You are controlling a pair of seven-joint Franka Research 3 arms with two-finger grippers.
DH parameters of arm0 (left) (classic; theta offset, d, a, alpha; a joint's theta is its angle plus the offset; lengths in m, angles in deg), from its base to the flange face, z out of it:
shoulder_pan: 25.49 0.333 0 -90
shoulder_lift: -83.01 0 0 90
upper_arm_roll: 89.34 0.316 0.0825 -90
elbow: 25.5 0 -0.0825 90
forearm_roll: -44.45 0.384 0 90
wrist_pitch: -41.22 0 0.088 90
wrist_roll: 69.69 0.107 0 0
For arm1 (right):
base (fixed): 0 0 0 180
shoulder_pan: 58.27 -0.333 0 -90
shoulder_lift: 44.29 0 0 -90
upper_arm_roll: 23.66 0.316 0.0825 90
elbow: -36.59 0 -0.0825 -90
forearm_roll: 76.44 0.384 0 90
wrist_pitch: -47.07 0 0.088 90
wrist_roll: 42 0.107 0 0
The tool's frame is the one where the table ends.
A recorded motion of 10 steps. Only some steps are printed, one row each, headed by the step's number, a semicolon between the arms.
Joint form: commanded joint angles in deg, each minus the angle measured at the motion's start. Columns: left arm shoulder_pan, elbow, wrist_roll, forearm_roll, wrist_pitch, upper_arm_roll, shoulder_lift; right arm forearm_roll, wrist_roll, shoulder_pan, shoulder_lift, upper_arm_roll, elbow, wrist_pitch.
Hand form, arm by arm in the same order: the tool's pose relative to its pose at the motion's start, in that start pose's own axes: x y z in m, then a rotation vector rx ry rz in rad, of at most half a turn. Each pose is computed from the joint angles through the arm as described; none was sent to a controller.
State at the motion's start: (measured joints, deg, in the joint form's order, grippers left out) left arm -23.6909 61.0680 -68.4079 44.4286 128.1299 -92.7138 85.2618; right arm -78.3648 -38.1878 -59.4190 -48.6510 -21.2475 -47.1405 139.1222
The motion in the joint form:
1: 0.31 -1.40 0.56 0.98 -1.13 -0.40 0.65; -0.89 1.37 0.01 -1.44 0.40 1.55 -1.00
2: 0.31 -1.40 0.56 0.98 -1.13 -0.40 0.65; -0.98 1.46 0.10 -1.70 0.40 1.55 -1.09
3: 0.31 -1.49 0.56 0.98 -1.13 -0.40 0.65; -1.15 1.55 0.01 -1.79 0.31 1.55 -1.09
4: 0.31 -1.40 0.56 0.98 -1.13 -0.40 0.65; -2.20 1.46 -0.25 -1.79 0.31 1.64 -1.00
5: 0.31 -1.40 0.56 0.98 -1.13 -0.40 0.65; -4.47 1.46 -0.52 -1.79 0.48 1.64 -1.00
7: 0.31 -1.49 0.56 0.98 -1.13 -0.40 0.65; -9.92 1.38 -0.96 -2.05 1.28 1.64 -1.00
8: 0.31 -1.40 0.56 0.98 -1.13 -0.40 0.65; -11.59 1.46 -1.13 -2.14 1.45 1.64 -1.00
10: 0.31 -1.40 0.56 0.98 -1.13 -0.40 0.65; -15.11 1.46 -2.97 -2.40 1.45 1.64 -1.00
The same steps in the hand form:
1: 0.0014 -0.0014 -0.0034 0.0159 -0.0070 0.0101; 0.0056 -0.0022 0.0038 -0.0145 -0.0141 0.0170
2: 0.0014 -0.0014 -0.0034 0.0159 -0.0070 0.0101; 0.0067 -0.0012 0.0067 -0.0165 -0.0201 0.0200
3: 0.0014 -0.0014 -0.0042 0.0160 -0.0054 0.0101; 0.0071 -0.0010 0.0076 -0.0197 -0.0215 0.0214
4: 0.0014 -0.0014 -0.0034 0.0159 -0.0070 0.0101; 0.0073 -0.0017 0.0066 -0.0374 -0.0166 0.0148
5: 0.0014 -0.0014 -0.0034 0.0159 -0.0070 0.0101; 0.0074 -0.0020 0.0063 -0.0760 -0.0128 0.0061
7: 0.0014 -0.0014 -0.0042 0.0160 -0.0054 0.0101; 0.0087 -0.0045 0.0074 -0.1679 -0.0068 -0.0198
8: 0.0014 -0.0014 -0.0034 0.0159 -0.0070 0.0101; 0.0093 -0.0049 0.0077 -0.1962 -0.0046 -0.0253
10: 0.0014 -0.0014 -0.0034 0.0159 -0.0070 0.0101; 0.0098 -0.0178 0.0085 -0.2552 0.0022 -0.0596

